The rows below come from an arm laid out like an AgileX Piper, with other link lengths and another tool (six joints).
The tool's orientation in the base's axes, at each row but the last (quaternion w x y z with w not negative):
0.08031, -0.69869, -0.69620, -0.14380
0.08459, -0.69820, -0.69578, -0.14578
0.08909, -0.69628, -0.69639, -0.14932
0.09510, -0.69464, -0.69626, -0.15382
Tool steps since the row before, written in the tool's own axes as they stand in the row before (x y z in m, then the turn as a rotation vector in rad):
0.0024, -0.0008, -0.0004, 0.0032, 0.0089, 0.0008
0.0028, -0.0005, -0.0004, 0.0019, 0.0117, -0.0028
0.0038, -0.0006, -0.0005, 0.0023, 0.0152, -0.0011
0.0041, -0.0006, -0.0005, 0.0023, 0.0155, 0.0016
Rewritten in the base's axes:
-0.0009, 0.0022, 0.0011, 0.0089, 0.0031, 0.0010
-0.0006, 0.0025, 0.0012, 0.0114, 0.0007, 0.0042
-0.0007, 0.0034, 0.0017, 0.0150, 0.0016, 0.0031
-0.0007, 0.0037, 0.0018, 0.0155, 0.0025, 0.0006

